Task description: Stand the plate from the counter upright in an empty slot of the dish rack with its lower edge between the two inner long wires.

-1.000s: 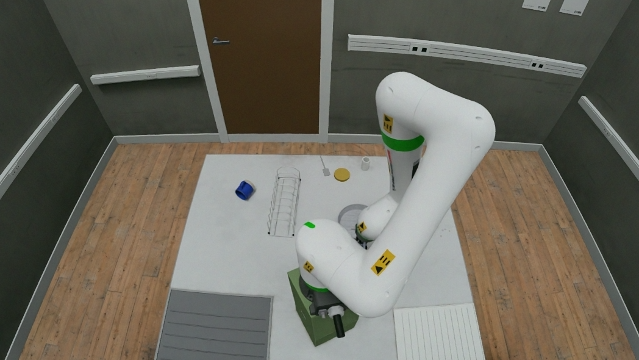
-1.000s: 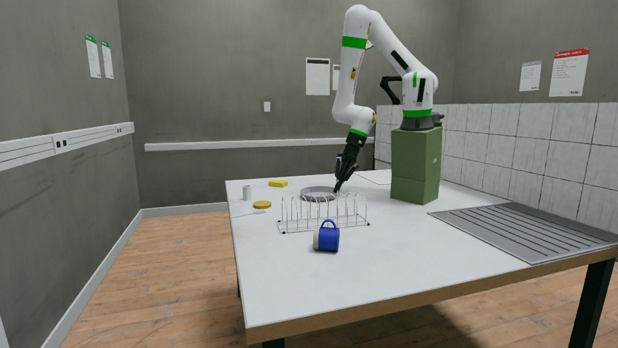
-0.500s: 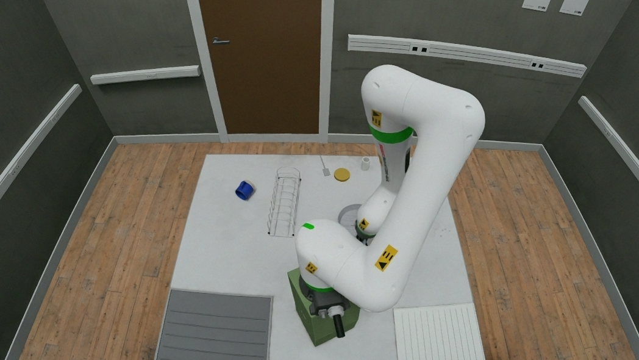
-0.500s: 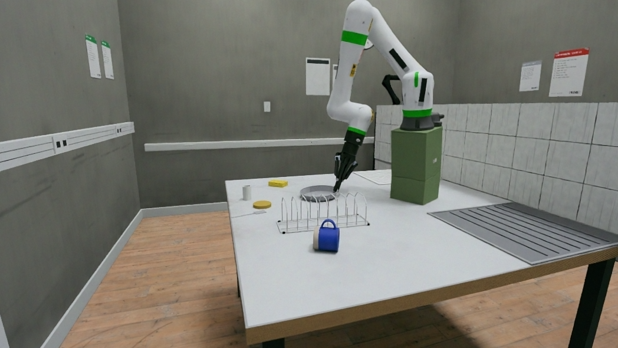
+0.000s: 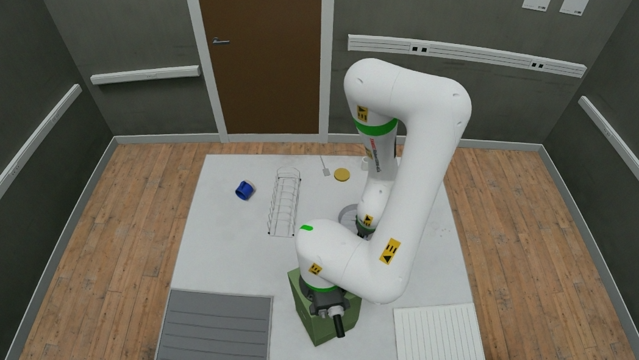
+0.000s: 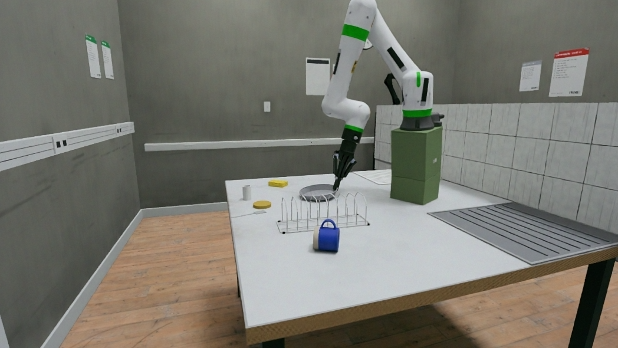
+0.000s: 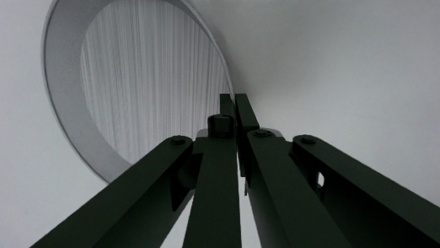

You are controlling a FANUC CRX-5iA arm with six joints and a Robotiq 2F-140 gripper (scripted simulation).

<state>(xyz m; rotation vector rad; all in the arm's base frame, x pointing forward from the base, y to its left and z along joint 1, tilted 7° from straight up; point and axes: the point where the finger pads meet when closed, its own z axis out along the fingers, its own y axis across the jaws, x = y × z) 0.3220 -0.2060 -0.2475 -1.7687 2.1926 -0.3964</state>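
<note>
Right now my hand is 9 cm short of the grey plate, 4 cm above it and 2 cm to the left of it. The rest, counted from my hand: yellow disc 39 cm ahead, 5 cm below; then white cup 42 cm ahead, 13 cm to the right, 4 cm below; then white ribbed mat 58 cm behind, 21 cm to the right, 6 cm below.
</note>
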